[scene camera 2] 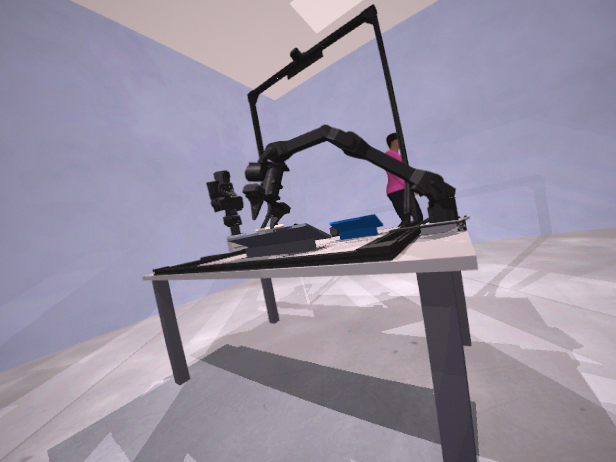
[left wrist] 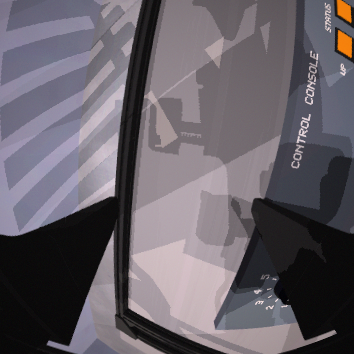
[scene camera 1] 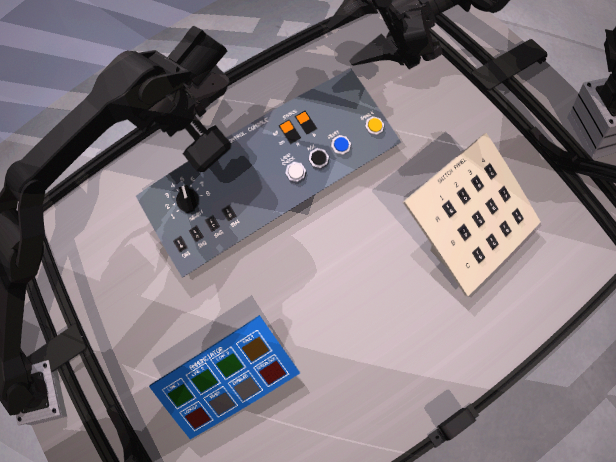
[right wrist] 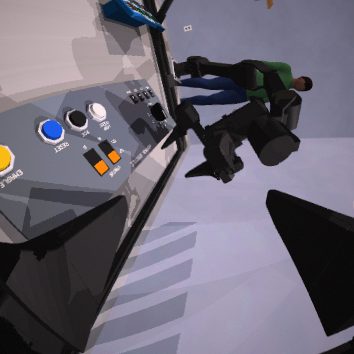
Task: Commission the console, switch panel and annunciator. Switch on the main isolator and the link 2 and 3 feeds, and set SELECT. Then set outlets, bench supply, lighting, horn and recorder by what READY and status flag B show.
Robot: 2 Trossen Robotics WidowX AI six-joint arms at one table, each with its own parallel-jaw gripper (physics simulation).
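Frame: origin at the left arm's base, x ahead, y left, z up, level; metres.
Where they show: left gripper, between the fingertips: point(scene camera 2: 263, 224) point(left wrist: 185, 204) point(scene camera 1: 188, 123) point(right wrist: 173, 162); right gripper, between the fingertips: point(scene camera 2: 237, 205) point(scene camera 1: 339, 46) point(right wrist: 197, 199); left arm's base, origin of its link: point(scene camera 2: 444, 220) point(scene camera 1: 32, 392) point(right wrist: 176, 69); right arm's base, origin of its link: point(scene camera 2: 236, 235).
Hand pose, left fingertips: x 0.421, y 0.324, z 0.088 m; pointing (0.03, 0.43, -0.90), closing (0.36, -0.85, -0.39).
Note:
Things, the pixels of their top centre, and the offset from my left fingertips. "*": a spot on its surface instead.
- Status flag B, a spot on its surface: point(scene camera 1: 302, 118) * 0.034 m down, 0.174 m ahead, 0.044 m right
- blue annunciator, a spot on its surface: point(scene camera 1: 295, 371) * 0.076 m down, 0.039 m ahead, 0.409 m right
- READY window, centre of its top: point(scene camera 1: 220, 403) 0.062 m down, 0.077 m back, 0.425 m right
The grey console point(scene camera 1: 280, 195) point(right wrist: 60, 170) lies at upper centre in scene camera 1. Its SELECT knob point(scene camera 1: 187, 199) points near 5. Status flag B point(scene camera 1: 302, 118) shows orange on the UP side, as does flag A point(scene camera 1: 286, 127). The rocker positions are too small to read. The cream switch panel point(scene camera 1: 430, 220) is at right. On the blue annunciator point(scene camera 1: 295, 371) the READY window point(scene camera 1: 220, 401) is grey and the coloured windows look dark. My left gripper point(left wrist: 185, 204) point(right wrist: 173, 162) is open and empty above the console's back left edge. My right gripper point(right wrist: 197, 199) point(scene camera 1: 382, 64) is open and empty beyond its back right.
A black rail frame point(scene camera 1: 280, 49) borders the table. The left forearm point(scene camera 1: 65, 145) arches over the left side. In scene camera 2 an overhead gantry point(scene camera 2: 387, 75) stands over the table, and a person in pink point(scene camera 2: 395, 172) stands behind. The right wrist view shows a person in green point(right wrist: 282, 80).

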